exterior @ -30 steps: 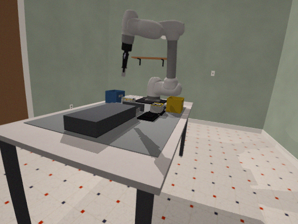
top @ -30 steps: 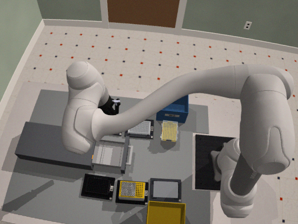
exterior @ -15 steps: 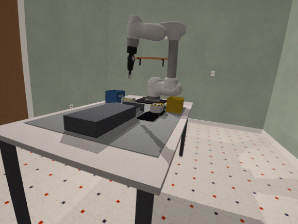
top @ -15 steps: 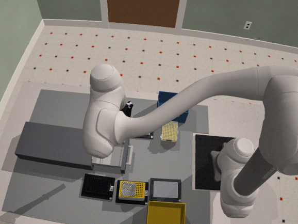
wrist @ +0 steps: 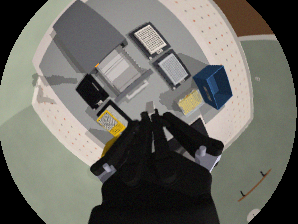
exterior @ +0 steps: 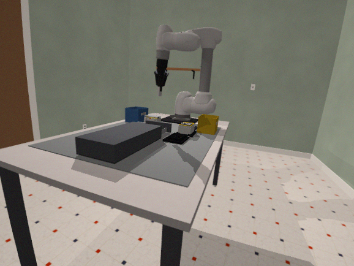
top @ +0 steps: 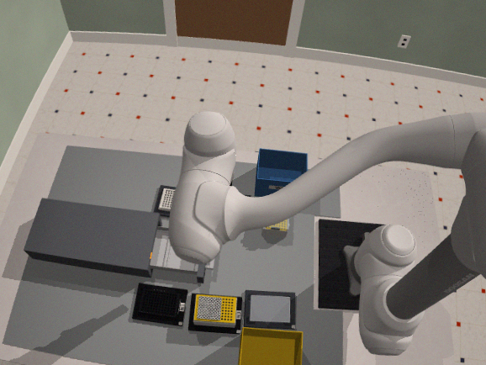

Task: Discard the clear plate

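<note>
Right now the clear well plate is 260 mm below my hand, 160 mm to the right of it and 30 mm behind it. From my hand the other things lie so: nest (270 mm below, 160 mm to the right, 30 mm behind); then black plate (260 mm below, 200 mm ahead, 190 mm to the left); then white plate (260 mm below, 190 mm to the right, 150 mm ahead).
</note>
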